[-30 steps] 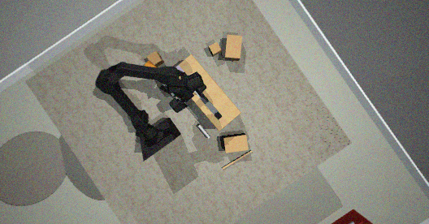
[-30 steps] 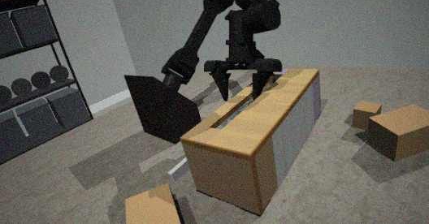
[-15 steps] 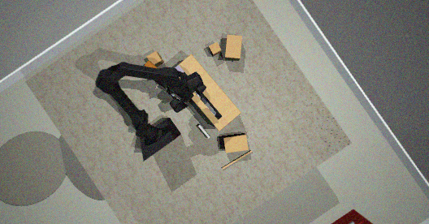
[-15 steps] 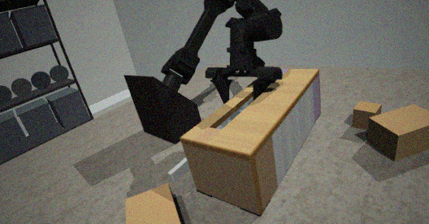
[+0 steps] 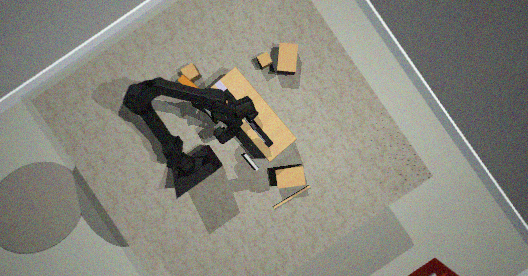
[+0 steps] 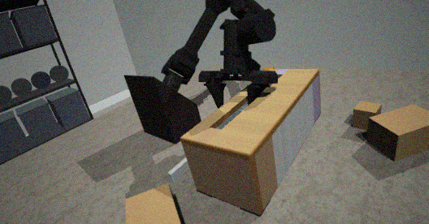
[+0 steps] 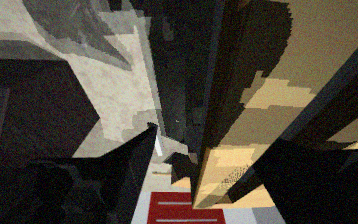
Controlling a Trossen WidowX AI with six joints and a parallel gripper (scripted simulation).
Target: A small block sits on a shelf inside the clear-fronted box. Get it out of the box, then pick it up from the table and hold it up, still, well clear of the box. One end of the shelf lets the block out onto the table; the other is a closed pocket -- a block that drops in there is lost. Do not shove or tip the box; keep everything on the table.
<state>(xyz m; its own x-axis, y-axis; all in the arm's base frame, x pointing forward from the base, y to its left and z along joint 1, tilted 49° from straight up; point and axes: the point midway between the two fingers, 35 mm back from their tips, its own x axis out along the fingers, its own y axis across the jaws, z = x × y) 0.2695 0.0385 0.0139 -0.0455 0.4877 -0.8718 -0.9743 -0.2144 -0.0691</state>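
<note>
Right now my gripper tip is 60 mm short of the block and 10 mm to the left of it. From my gripper tip the other things lie so: thin rod (370 mm to the right, 80 mm below, 40 mm ahead); box (30 mm ahead, 20 mm to the left, 20 mm below).
</note>
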